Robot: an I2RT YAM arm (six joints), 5 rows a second.
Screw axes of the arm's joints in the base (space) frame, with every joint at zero. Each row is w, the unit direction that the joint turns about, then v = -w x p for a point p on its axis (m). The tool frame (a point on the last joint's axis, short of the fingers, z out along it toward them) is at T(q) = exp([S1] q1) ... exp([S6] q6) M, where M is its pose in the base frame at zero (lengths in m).
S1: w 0 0 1 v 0 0 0
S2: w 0 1 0 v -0.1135 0 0.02
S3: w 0 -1 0 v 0.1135 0 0.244
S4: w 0 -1 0 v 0.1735 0 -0.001
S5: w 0 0 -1 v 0 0.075 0
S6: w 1 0 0 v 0 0.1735 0
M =
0 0 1 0.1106
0 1 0 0
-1 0 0 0.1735
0 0 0 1
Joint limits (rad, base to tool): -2.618..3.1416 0..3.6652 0..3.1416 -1.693..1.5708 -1.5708..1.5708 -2.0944..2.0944
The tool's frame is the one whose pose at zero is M.
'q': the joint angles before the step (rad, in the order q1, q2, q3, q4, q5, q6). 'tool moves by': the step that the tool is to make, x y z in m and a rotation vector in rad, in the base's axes. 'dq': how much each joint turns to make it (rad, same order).
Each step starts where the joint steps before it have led.
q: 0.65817 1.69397 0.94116 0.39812 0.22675 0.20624
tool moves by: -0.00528 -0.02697 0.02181 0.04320 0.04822 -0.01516
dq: -0.05725 -0.11547 -0.01687 -0.12089 -0.06194 0.04492
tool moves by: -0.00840 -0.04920 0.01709 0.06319 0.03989 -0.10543
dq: -0.11558 -0.15177 -0.06238 -0.10052 -0.03726 0.06621
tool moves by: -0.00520 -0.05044 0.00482 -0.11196 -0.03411 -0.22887
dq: -0.12595 -0.10332 -0.06231 -0.04214 0.13935 -0.06949
